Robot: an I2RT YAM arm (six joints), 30 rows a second.
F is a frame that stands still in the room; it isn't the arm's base.
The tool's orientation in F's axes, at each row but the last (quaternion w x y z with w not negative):
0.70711 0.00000 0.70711 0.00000
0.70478 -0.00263 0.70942 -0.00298
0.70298 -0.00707 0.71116 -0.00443
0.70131 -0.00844 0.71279 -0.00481
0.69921 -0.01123 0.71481 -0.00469
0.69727 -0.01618 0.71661 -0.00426
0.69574 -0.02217 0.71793 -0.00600
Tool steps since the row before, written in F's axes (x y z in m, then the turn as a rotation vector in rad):
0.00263 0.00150 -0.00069 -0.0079 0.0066 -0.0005
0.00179 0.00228 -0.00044 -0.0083 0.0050 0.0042
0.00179 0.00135 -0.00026 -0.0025 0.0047 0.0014
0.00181 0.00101 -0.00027 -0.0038 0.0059 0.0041
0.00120 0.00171 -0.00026 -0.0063 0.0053 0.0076
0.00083 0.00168 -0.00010 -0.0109 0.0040 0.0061
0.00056 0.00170 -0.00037 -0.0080 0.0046 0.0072
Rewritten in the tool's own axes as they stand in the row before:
0.00069 0.00150 0.00263 0.0005 0.0066 -0.0079
0.00041 0.00228 0.00179 -0.0042 0.0050 -0.0083
0.00022 0.00135 0.00180 -0.0014 0.0047 -0.0025
0.00022 0.00101 0.00182 -0.0041 0.0058 -0.0038
0.00019 0.00170 0.00122 -0.0076 0.0052 -0.0064
0.00003 0.00167 0.00086 -0.0059 0.0040 -0.0110
0.00028 0.00170 0.00061 -0.0071 0.0045 -0.0081

